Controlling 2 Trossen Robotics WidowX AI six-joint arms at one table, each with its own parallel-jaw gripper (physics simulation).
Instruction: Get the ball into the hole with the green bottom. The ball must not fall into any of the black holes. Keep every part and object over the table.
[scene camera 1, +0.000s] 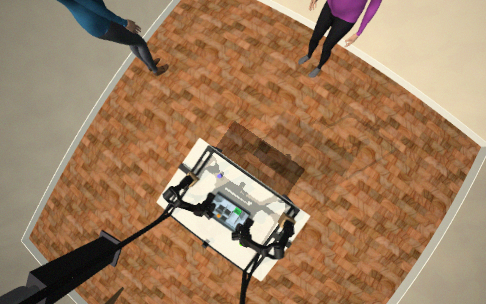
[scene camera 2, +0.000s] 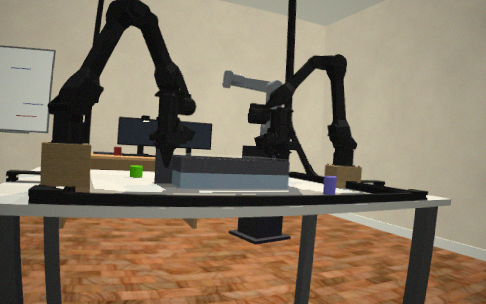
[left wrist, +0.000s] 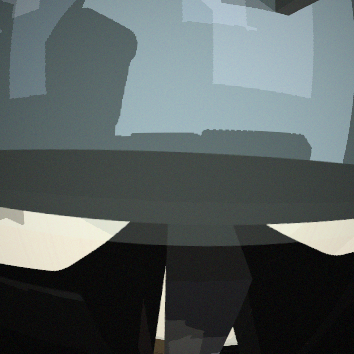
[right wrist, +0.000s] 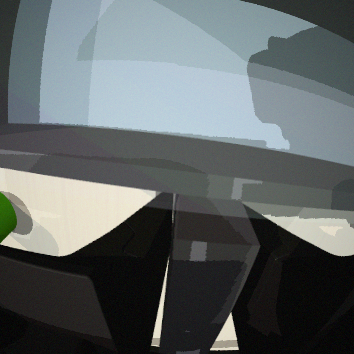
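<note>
The grey-blue maze box (scene camera 2: 230, 181) (left wrist: 165, 185) (right wrist: 150, 145) stands on the table between the arms. In scene camera 1, its green-bottomed hole (scene camera 1: 238, 211) lies toward the right end, dark holes show left of it, and a small orange spot, apparently the ball (scene camera 1: 218, 216), lies near the box's lower side. My left gripper (scene camera 1: 209, 205) (scene camera 2: 274, 149) (left wrist: 200, 240) is shut on the box's handle at one end. My right gripper (scene camera 1: 241, 233) (scene camera 2: 166, 159) (right wrist: 193, 201) is shut on the handle at the other end. The ball does not show in the wrist views.
A green cylinder (scene camera 1: 241, 244) (scene camera 2: 136, 171) (right wrist: 6, 216) stands on the table near the right arm. A purple cylinder (scene camera 1: 219, 175) (scene camera 2: 330, 185) stands nearer the left arm's base. A black frame (scene camera 2: 230, 199) runs along the table's edges.
</note>
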